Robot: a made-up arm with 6 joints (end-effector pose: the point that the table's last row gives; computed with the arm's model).
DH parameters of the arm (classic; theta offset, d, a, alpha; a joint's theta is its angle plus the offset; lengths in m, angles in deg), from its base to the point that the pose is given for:
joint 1: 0 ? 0 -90
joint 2: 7.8 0 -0.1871 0
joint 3: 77.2 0 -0.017 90
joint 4: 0 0.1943 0 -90
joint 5: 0 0 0.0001 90
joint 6: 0 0.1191 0 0
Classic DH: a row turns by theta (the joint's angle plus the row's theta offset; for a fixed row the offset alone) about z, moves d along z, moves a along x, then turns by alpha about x.
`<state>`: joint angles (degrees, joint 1 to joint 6).
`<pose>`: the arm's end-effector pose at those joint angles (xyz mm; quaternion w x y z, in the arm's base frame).
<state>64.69 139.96 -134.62 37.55 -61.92 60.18</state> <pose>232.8 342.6 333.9 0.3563 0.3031 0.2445 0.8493</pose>
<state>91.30 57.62 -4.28 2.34 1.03 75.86</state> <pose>-3.3 141.5 81.1 0.0314 -0.1071 0.9317 0.3458</pose>
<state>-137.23 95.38 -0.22 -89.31 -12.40 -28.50</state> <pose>-26.1 -58.8 6.8 0.0857 0.1678 0.9799 -0.0657</pose>
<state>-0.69 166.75 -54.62 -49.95 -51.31 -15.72</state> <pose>181.3 68.9 -126.4 0.2976 -0.4595 0.8134 0.1970</pose>
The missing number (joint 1, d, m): 0.1353
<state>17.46 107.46 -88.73 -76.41 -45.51 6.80</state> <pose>317.2 186.3 274.5 0.7057 -0.6293 0.3252 -0.0161</pose>
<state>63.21 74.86 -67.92 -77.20 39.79 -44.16</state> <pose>184.4 200.1 311.3 0.4079 -0.7371 0.2014 -0.4998</pose>
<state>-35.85 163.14 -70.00 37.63 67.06 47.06</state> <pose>138.7 -17.6 -78.0 0.5254 -0.7272 -0.4216 -0.1318</pose>
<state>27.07 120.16 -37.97 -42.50 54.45 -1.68</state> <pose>137.0 -3.5 13.8 0.2791 0.5086 -0.7690 0.2686</pose>
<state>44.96 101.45 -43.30 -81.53 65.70 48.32</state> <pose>223.3 71.2 117.9 0.2408 -0.3868 0.7452 -0.4869</pose>
